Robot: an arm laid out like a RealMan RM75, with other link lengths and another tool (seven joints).
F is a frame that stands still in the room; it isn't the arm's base.
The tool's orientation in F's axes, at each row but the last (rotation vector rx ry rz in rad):
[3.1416 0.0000 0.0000]
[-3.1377 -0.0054 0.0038]
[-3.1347 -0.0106 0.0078]
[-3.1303 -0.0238 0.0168]
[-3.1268 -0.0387 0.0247]
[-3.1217 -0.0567 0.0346]
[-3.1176 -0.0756 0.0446]
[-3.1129 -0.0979 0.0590]
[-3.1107 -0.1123 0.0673]
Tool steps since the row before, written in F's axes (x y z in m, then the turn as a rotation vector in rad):
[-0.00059 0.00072 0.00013 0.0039 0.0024 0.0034]
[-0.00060 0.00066 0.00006 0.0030 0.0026 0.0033]
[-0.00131 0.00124 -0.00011 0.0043 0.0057 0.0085]
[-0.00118 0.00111 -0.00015 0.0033 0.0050 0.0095]
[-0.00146 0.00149 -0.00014 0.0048 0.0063 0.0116]
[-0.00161 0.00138 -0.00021 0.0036 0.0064 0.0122]
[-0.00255 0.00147 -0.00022 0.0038 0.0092 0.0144]
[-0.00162 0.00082 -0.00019 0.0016 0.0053 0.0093]
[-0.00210 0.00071 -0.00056 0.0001 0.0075 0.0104]
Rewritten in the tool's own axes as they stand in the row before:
[-0.00059 -0.00072 -0.00013 0.0039 -0.0024 -0.0034]
[-0.00060 -0.00066 -0.00006 0.0030 -0.0026 -0.0033]
[-0.00130 -0.00125 0.00013 0.0043 -0.0057 -0.0085]
[-0.00116 -0.00113 0.00018 0.0033 -0.0051 -0.0095]
[-0.00142 -0.00152 0.00018 0.0048 -0.0063 -0.0116]
[-0.00155 -0.00143 0.00027 0.0036 -0.0065 -0.0122]
[-0.00247 -0.00159 0.00033 0.0038 -0.0093 -0.0143]
[-0.00156 -0.00091 0.00027 0.0016 -0.0054 -0.0092]
[-0.00202 -0.00084 0.00067 0.0002 -0.0078 -0.0102]

